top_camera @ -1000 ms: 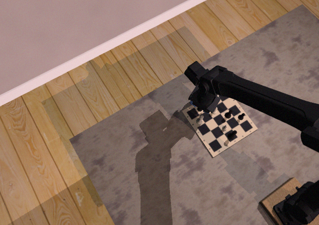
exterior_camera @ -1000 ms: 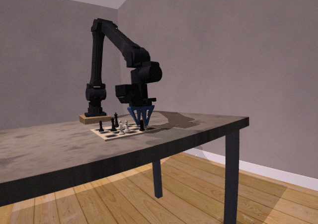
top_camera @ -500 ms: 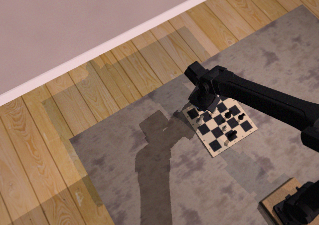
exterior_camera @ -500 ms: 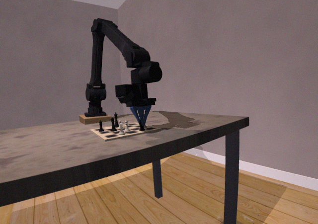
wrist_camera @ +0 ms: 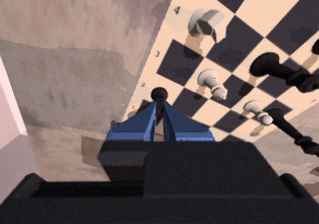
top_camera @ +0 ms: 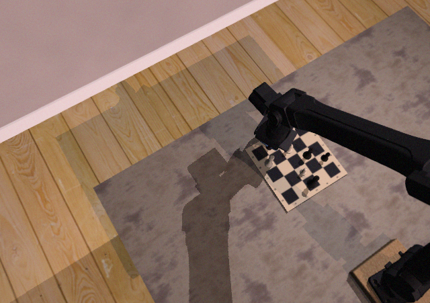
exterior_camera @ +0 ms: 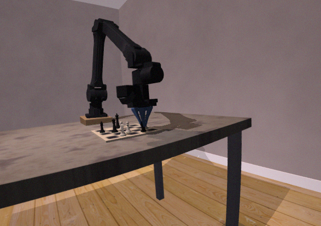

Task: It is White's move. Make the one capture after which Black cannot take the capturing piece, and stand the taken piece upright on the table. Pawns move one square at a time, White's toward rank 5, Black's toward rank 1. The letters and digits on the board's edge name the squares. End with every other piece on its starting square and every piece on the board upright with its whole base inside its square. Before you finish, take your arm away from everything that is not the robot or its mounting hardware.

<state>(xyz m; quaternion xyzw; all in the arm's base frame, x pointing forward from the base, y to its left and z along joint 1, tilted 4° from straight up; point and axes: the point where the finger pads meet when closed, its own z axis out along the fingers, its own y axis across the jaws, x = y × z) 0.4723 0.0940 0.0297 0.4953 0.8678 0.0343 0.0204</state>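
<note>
Now: hand 4 cm past the tall white piece, 3 cm to the right of it and 1 cm below it. Also, from my hand: black piece (7 cm behind, 9 cm to the right); chessboard (7 cm behind, 5 cm to the right, 3 cm below).
</note>
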